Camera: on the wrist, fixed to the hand. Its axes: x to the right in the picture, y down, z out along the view.
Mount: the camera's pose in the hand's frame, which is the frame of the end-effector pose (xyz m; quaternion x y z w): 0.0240 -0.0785 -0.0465 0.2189 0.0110 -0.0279 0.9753
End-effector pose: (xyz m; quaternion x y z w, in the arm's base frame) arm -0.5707 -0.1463 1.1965 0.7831 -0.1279 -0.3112 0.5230
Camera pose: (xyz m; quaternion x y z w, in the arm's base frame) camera -0.5331 -0.0915 1.1295 0.8852 -0.1653 -0.2815 0.3314
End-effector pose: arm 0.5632 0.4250 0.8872 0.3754 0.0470 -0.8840 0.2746
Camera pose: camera 0.5384 0.4940 0.8278 0.4346 -0.1342 -0.8760 0.1605
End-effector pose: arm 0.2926 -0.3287 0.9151 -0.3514 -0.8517 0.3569 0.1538
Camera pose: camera 0.2611 -0.3276 1.0040 -0.2892 -0.7607 0.5264 0.2463
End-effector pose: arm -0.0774 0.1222 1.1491 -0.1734 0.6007 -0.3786 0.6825
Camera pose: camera -0.1460 0.0637 1.1767 -0.0323 0.5056 -0.5217 0.6864
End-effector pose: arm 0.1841 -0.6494 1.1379 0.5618 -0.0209 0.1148 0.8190
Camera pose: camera 0.2196 -0.6293 1.0528 0.7265 0.0294 0.0999 0.6792
